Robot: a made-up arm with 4 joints.
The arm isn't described. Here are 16 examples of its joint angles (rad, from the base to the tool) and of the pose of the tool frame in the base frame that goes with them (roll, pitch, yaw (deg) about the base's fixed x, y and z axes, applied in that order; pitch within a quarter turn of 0, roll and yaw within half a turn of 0; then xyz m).
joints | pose
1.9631 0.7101 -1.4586 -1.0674 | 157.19 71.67 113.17 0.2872 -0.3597 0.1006
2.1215 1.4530 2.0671 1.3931 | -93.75 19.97 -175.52 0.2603 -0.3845 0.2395
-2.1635 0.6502 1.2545 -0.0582 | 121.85 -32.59 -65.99 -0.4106 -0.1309 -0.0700
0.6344 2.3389 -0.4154 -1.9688 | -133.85 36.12 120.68 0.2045 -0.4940 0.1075
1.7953 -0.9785 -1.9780 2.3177 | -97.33 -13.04 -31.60 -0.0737 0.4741 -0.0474
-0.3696 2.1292 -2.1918 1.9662 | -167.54 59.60 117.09 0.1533 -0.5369 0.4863
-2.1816 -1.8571 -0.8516 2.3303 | -72.60 57.21 1.20 -0.2539 0.2732 0.7048
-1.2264 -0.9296 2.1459 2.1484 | -53.50 -70.15 0.25 -0.4936 0.1495 0.1191
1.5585 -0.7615 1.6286 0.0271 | -89.49 -2.25 -46.39 0.2292 0.3453 0.1040
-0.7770 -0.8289 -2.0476 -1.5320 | -59.04 -20.54 20.84 -0.3667 0.1283 0.4425
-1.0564 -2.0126 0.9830 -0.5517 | 103.84 -28.42 150.93 0.2427 0.2054 0.1765
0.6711 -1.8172 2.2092 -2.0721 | 102.22 25.48 -165.79 0.4391 0.3894 0.2727
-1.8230 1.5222 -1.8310 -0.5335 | -90.69 -1.22 177.32 0.0789 -0.4036 0.3707
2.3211 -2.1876 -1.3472 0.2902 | 60.35 -37.13 -133.62 -0.1457 0.3961 -0.1309
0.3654 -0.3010 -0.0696 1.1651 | 15.42 22.29 77.01 0.4211 -0.2930 0.6082
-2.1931 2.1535 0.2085 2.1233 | -61.90 47.07 -130.48 0.0617 -0.1375 0.7571
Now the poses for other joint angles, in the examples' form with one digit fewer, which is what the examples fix.
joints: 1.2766 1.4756 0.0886 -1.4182
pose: -88.3 20.4 -174.2 0.408 -0.368 0.110
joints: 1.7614 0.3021 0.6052 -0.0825
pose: -105.2 46.3 -118.7 0.453 -0.114 0.140
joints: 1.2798 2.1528 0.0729 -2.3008
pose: -100.7 -31.5 153.4 0.198 -0.441 -0.233
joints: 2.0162 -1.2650 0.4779 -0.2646
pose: -112.9 70.5 -37.6 0.156 0.317 0.136
